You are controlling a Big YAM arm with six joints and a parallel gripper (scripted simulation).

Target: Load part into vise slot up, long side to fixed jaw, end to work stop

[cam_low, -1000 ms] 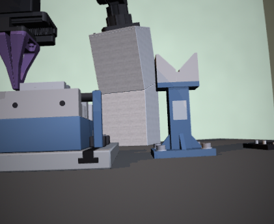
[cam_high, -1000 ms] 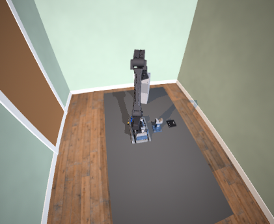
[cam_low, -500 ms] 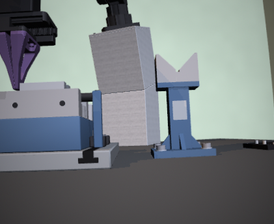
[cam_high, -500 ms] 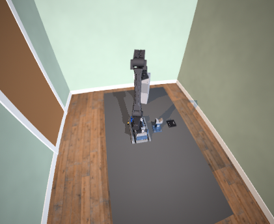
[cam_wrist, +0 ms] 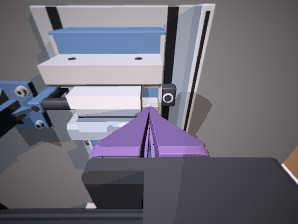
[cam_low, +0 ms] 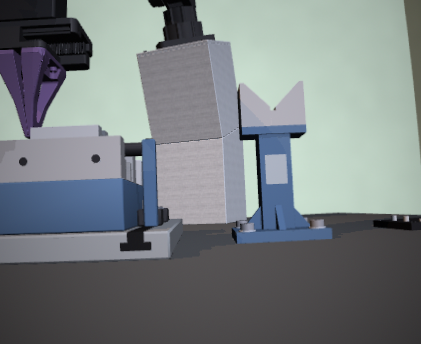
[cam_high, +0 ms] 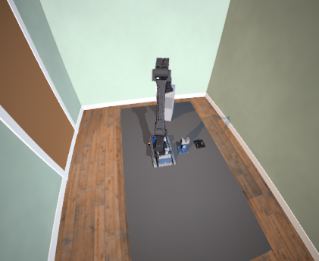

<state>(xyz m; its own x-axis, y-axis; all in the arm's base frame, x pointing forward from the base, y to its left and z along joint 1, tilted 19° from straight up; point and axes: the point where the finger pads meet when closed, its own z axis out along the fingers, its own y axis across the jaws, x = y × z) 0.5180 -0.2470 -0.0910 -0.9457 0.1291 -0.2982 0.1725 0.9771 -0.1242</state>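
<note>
Now: the part 40 mm to the left of my hand, 10 mm below it and 10 mm ahead of it. Also, from my hand: dark work stop rod 80 mm to the left, 20 mm below, 20 mm ahead; then moving jaw 50 mm to the left, 30 mm below, 30 mm behind; then fixed jaw 40 mm ahead, 30 mm to the left, 30 mm below.
</note>
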